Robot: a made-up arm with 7 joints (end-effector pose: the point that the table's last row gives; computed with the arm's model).
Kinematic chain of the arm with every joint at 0, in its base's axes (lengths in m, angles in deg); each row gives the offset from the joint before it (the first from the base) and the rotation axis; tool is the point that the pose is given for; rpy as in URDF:
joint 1: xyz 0 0 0.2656 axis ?
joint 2: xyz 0 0 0 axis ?
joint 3: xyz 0 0 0.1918 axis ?
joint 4: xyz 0.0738 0 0 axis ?
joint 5: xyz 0.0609 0 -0.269 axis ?
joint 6: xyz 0 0 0 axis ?
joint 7: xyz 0.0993 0 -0.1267 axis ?
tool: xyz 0 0 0 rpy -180 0 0
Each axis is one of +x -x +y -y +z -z.
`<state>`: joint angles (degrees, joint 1 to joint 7).
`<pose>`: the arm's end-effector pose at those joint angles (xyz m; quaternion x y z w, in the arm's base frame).
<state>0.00 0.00 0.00 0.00 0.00 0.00 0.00</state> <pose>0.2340 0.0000 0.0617 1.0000 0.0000 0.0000 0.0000</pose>
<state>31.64 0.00 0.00 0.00 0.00 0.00 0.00</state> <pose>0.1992 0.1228 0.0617 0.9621 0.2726 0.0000 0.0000</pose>
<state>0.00 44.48 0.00 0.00 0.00 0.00 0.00</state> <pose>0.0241 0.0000 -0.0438 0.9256 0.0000 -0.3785 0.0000</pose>
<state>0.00 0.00 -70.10 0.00 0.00 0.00 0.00</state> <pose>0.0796 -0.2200 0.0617 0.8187 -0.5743 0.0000 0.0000</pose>
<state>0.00 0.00 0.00 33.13 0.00 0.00 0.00</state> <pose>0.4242 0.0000 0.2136 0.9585 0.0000 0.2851 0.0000</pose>
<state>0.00 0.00 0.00 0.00 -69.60 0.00 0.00</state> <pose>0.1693 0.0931 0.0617 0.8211 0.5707 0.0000 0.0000</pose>
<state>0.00 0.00 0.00 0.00 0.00 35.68 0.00</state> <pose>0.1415 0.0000 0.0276 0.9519 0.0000 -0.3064 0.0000</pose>
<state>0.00 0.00 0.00 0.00 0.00 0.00 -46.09</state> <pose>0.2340 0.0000 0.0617 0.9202 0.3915 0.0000 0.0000</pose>
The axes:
joint 1: +z
joint 2: +y
joint 3: +z
joint 4: -y
joint 5: -z
joint 6: +y
joint 7: -z

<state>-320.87 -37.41 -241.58 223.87 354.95 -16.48 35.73</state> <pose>0.1138 -0.2721 0.6050 0.3830 0.1942 0.2026 0.8801</pose>
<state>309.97 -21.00 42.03 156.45 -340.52 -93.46 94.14</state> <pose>-0.1216 0.0764 0.6526 0.4352 -0.4889 -0.4175 0.6303</pose>
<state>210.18 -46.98 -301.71 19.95 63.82 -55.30 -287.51</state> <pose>-0.0813 -0.2413 0.4604 -0.2536 -0.4937 0.7315 0.3961</pose>
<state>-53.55 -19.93 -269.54 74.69 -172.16 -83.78 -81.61</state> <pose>0.1603 0.1726 0.3257 0.8383 -0.5292 0.0687 0.1115</pose>
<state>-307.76 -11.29 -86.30 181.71 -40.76 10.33 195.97</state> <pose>-0.0915 -0.0215 0.8624 0.1596 0.0339 -0.4790 0.8625</pose>
